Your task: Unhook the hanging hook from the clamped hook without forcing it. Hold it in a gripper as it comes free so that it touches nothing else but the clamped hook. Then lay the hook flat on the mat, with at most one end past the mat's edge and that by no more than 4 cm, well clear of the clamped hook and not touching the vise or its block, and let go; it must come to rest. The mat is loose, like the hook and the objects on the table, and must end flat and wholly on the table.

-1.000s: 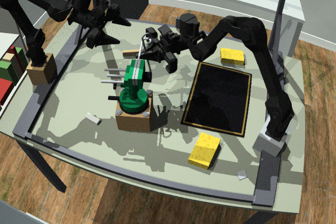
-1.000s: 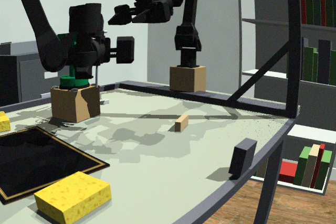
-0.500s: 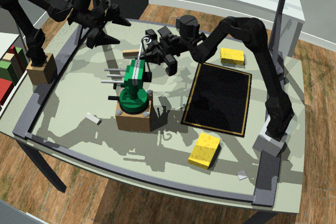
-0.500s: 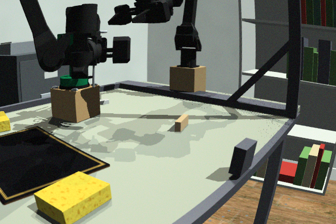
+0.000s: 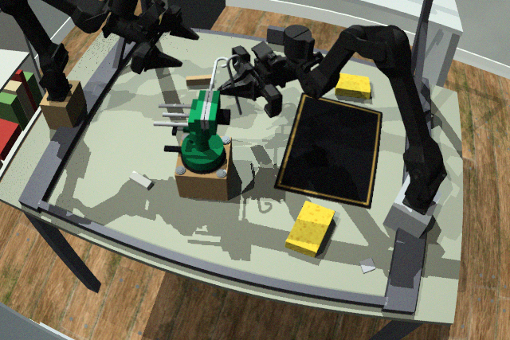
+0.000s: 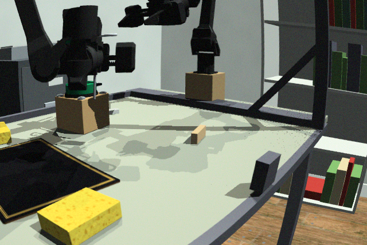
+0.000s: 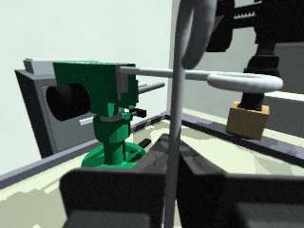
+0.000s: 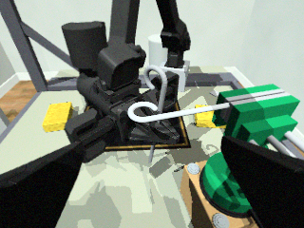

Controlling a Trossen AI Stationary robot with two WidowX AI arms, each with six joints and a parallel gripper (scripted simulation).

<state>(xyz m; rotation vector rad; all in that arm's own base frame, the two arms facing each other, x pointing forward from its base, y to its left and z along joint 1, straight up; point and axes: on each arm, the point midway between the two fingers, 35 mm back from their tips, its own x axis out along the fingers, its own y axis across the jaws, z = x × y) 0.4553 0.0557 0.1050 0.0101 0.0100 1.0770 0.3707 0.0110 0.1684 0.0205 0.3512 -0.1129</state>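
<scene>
Right now the black mat is 7 cm behind my left hand, 23 cm to the left of it and 19 cm below it. Also, from my left hand: wooden block (16 cm behind, 16 cm to the right, 18 cm below); then white block (18 cm ahead, 17 cm to the right, 18 cm below); then yellow sponge (17 cm ahead, 23 cm to the left, 17 cm below).
</scene>
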